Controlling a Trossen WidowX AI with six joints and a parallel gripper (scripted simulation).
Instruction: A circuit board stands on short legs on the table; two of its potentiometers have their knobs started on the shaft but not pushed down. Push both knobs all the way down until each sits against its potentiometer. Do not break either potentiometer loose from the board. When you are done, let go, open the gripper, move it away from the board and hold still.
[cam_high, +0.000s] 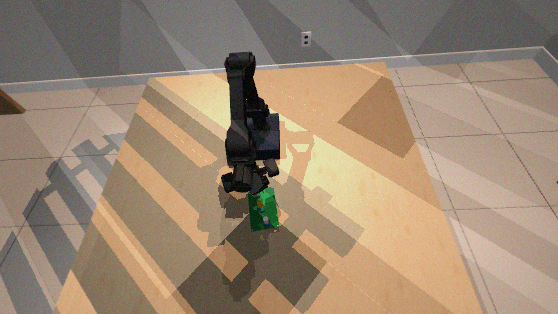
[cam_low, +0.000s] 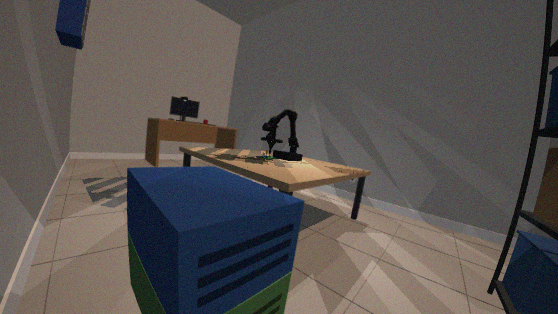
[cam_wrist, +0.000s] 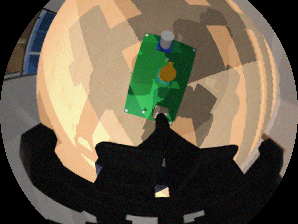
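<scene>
Now: the orange knob 60 mm ahead of my gripper tip, 30 mm to the left of it and 20 mm below it.
</scene>
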